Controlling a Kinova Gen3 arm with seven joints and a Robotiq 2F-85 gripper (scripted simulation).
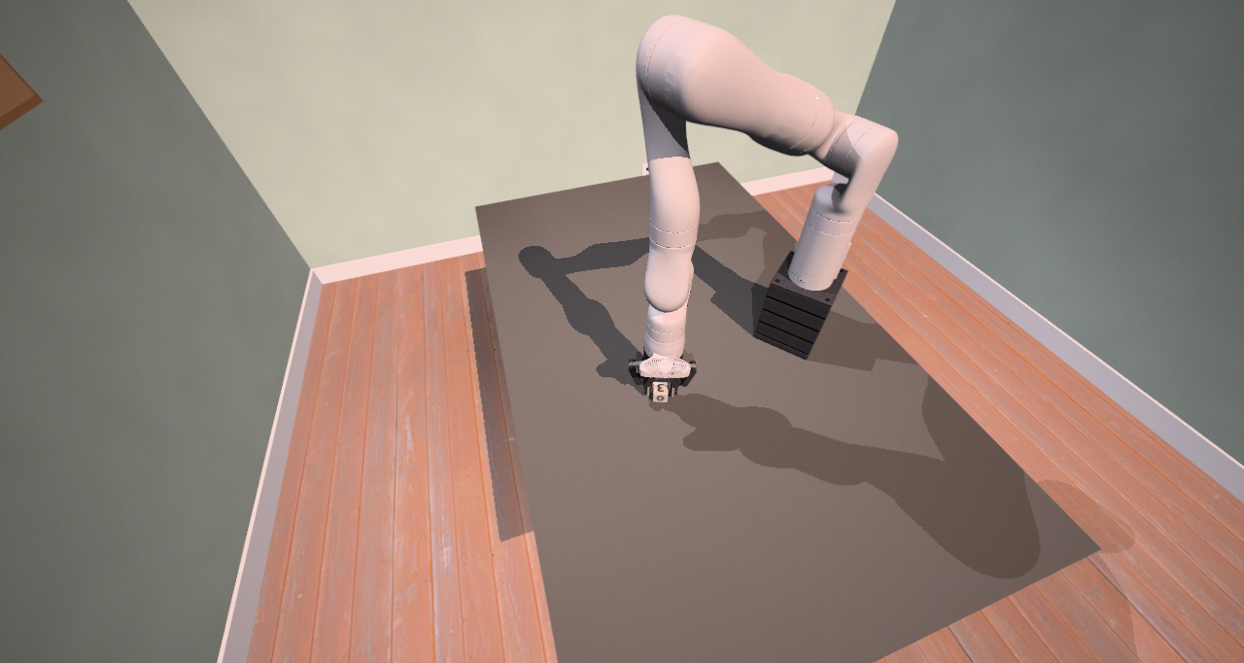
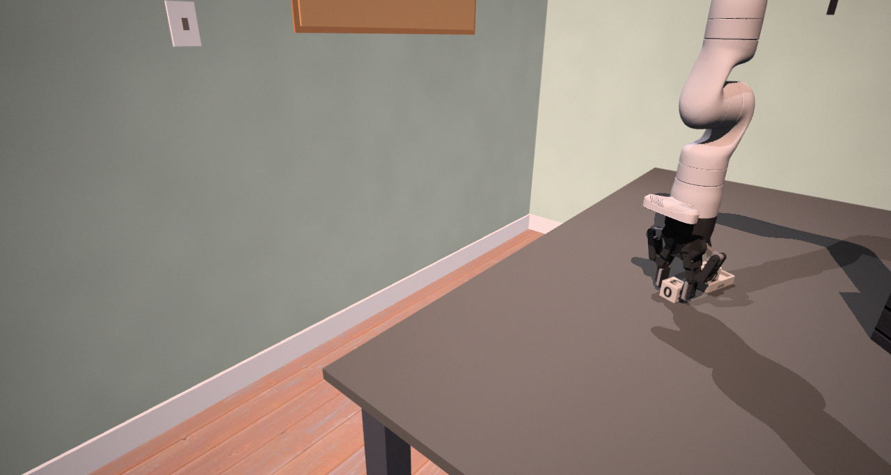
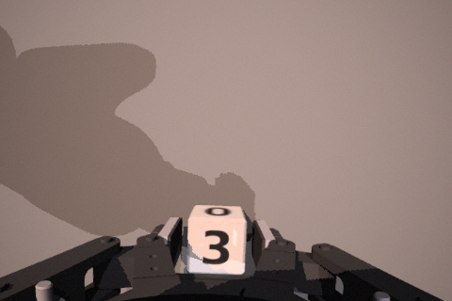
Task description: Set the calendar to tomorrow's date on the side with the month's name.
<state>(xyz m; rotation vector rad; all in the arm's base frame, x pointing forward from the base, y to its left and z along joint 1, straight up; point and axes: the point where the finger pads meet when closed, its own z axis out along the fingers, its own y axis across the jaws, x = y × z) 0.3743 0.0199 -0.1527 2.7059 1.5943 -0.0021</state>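
The cube lies 1 cm below my hand. Also, from my hand: pale tray 10 cm to the right, 5 cm behind, 2 cm below.
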